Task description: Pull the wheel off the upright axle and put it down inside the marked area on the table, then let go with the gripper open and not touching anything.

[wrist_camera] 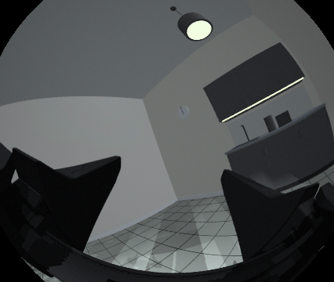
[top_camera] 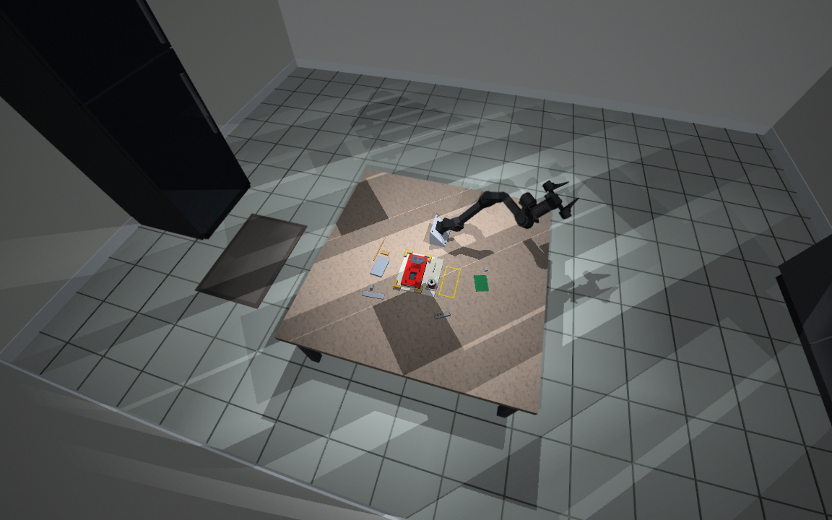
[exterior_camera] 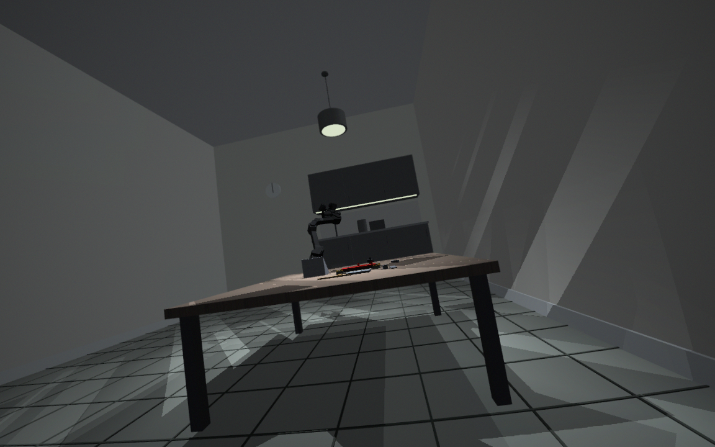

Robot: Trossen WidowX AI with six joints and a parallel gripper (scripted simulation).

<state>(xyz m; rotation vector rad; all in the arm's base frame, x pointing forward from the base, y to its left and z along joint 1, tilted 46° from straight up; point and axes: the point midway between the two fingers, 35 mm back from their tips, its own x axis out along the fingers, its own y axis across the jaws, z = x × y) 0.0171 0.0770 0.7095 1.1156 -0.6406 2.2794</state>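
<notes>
Right now my gripper tip is 34 cm short of the dark wheel, 57 cm to the left of it and 48 cm above it. From my gripper tip the other things lie so: grey bar: 49 cm ahead, 48 cm to the right, 52 cm below; green tile: 25 cm ahead, 30 cm to the right, 52 cm below.
</notes>
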